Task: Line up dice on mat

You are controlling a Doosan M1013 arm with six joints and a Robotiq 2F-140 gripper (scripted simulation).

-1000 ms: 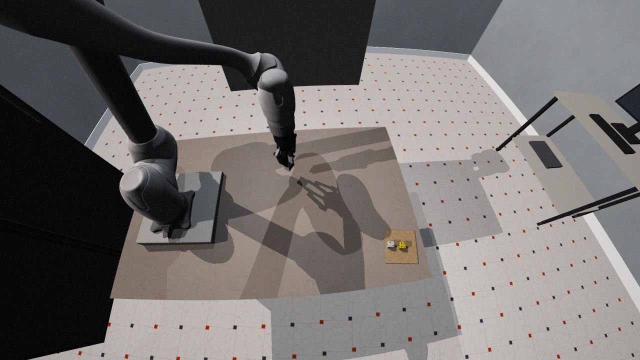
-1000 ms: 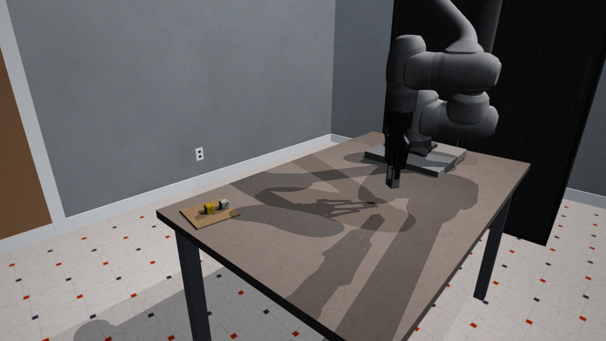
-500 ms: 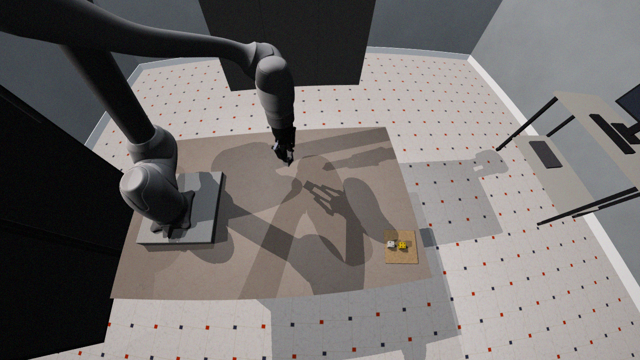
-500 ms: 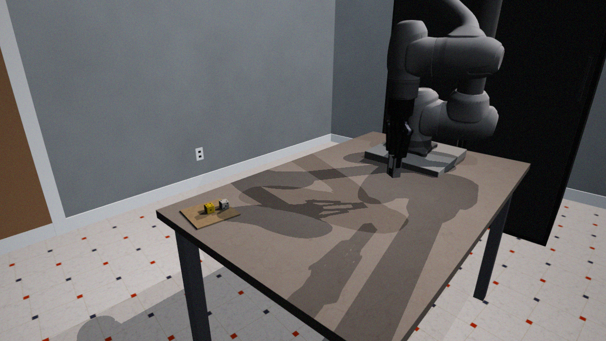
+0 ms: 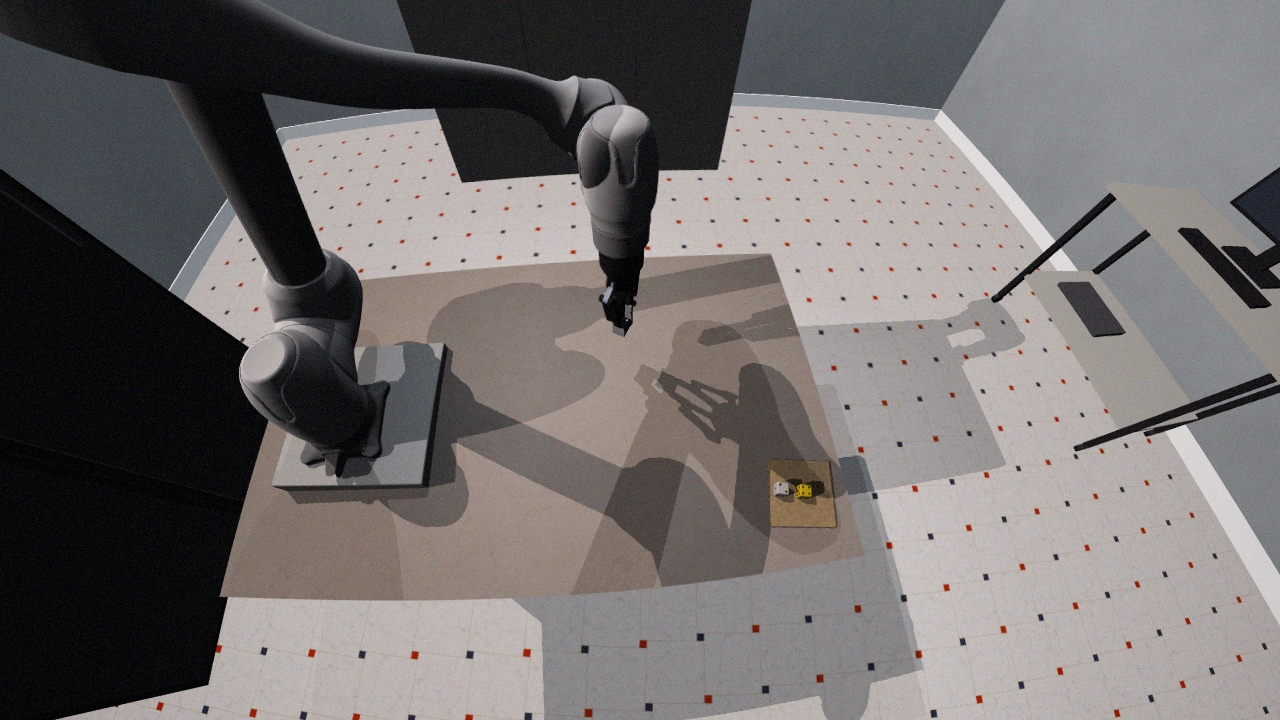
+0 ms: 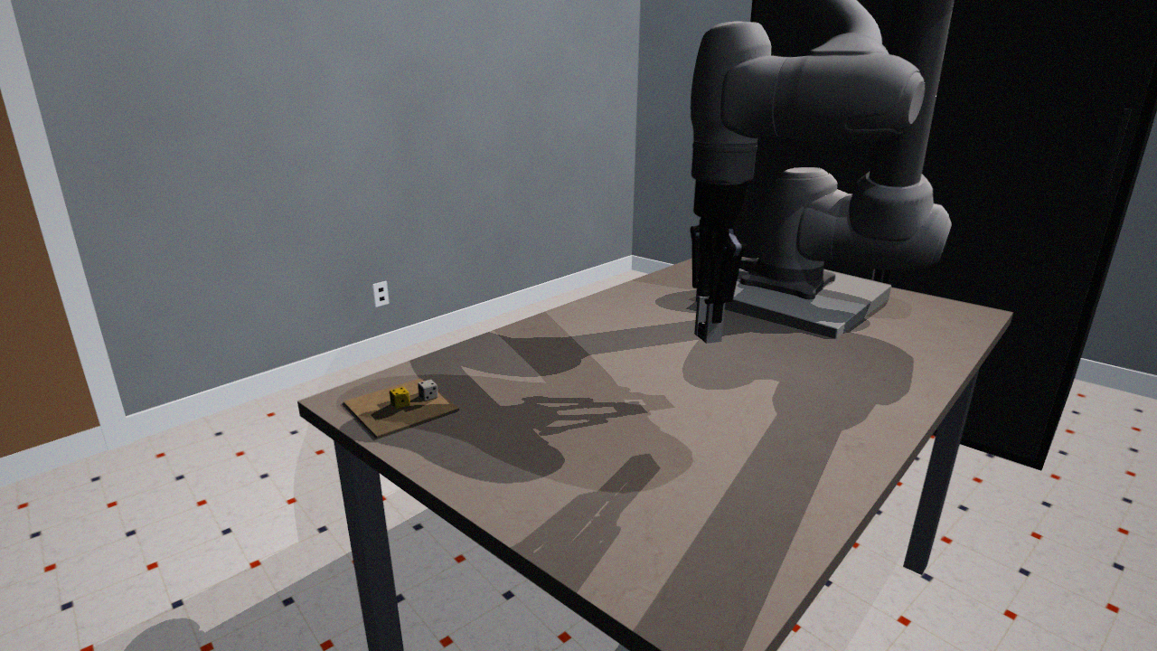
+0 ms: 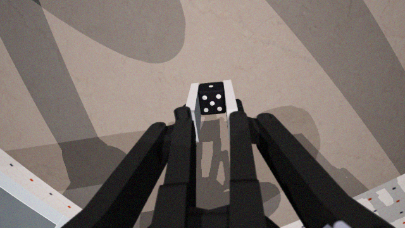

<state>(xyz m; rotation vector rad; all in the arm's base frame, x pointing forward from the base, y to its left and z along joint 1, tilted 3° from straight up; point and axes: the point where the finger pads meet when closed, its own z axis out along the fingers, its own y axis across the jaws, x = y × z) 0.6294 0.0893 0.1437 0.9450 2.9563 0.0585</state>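
My gripper is now 39 cm to the left of the yellow die, 32 cm short of it and 13 cm above it. Also, from my hand: tan mat (39 cm to the right, 32 cm ahead, 15 cm below); then black die (2 cm below); then grey die (37 cm to the right, 27 cm ahead, 13 cm below).
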